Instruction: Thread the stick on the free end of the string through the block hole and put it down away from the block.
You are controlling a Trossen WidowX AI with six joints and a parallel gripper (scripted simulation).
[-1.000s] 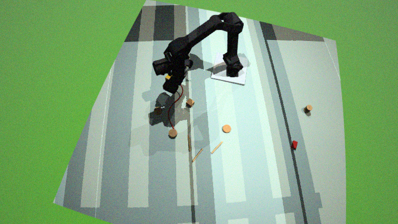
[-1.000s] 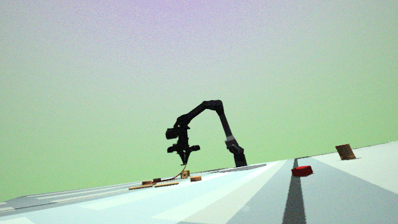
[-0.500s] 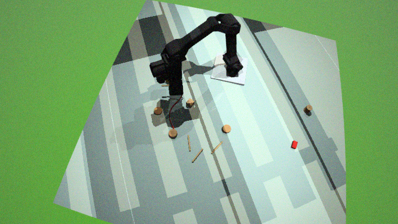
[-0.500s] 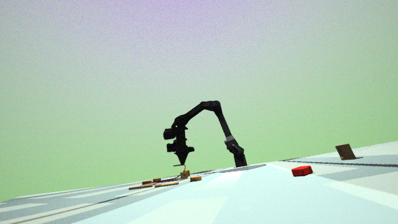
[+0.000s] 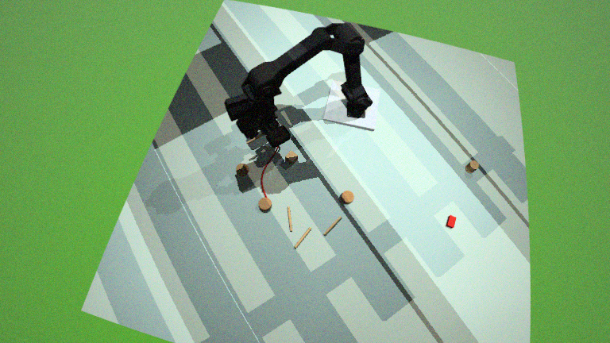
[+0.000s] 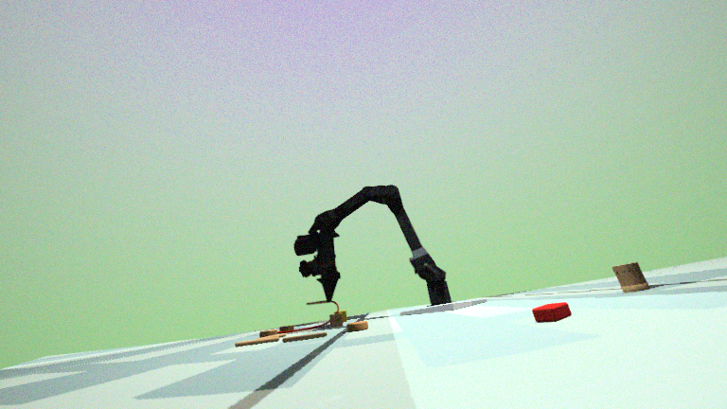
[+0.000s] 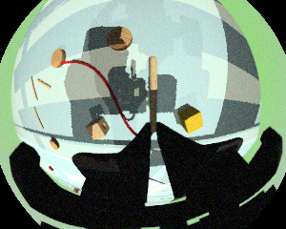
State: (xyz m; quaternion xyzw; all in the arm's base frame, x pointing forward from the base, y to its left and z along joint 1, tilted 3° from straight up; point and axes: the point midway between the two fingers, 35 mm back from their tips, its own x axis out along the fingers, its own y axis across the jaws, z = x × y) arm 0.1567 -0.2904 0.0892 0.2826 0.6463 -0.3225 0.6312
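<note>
My gripper tip is 1 cm to the left of the thin wooden stick and 1 cm short of it. Round my gripper tip: yellow cube 7 cm behind, 5 cm below, 3 cm to the right; round wooden button 22 cm ahead, 6 cm below, 2 cm to the left; wooden block 9 cm to the left, 6 cm ahead, 5 cm below.
</note>
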